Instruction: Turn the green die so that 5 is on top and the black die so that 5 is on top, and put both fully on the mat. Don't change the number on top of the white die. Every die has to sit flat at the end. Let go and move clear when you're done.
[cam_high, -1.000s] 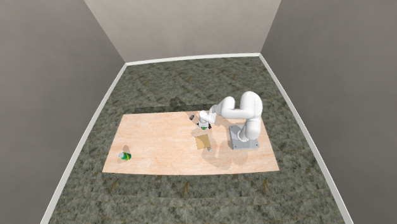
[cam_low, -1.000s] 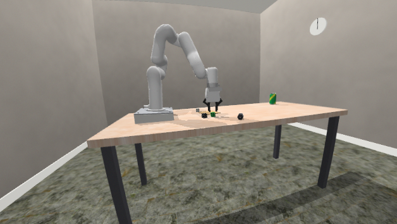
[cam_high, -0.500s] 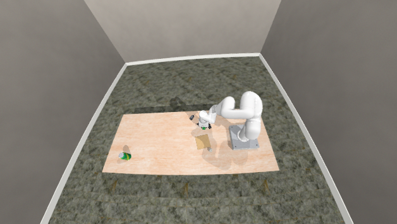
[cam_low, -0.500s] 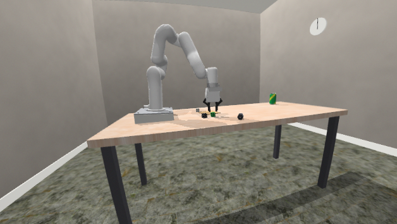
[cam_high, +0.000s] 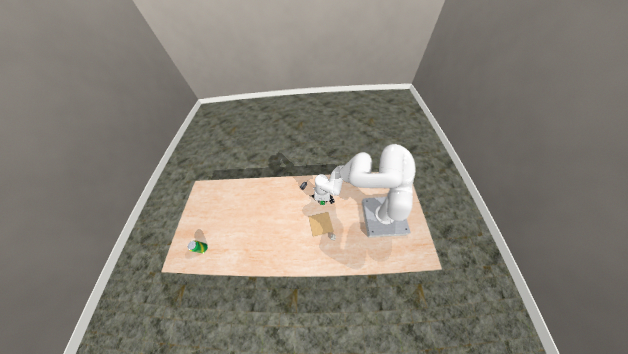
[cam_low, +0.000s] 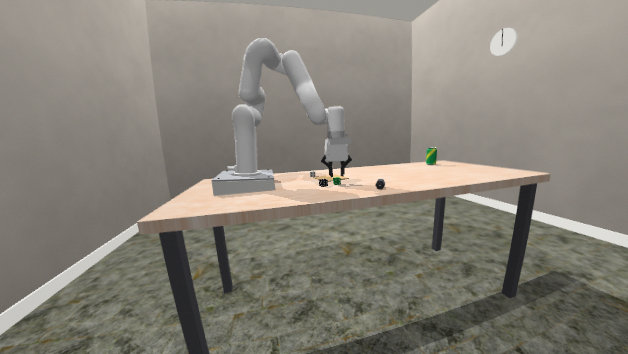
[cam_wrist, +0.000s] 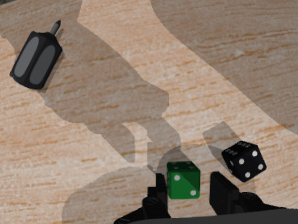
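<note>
My gripper is now 4 cm above the green die. The rest, counted from my hand: dark tool: 15 cm ahead, 13 cm to the right, 4 cm below; tan mat: 15 cm to the left, 5 cm below; black die: 7 cm behind, 4 cm below, 2 cm to the right.
</note>
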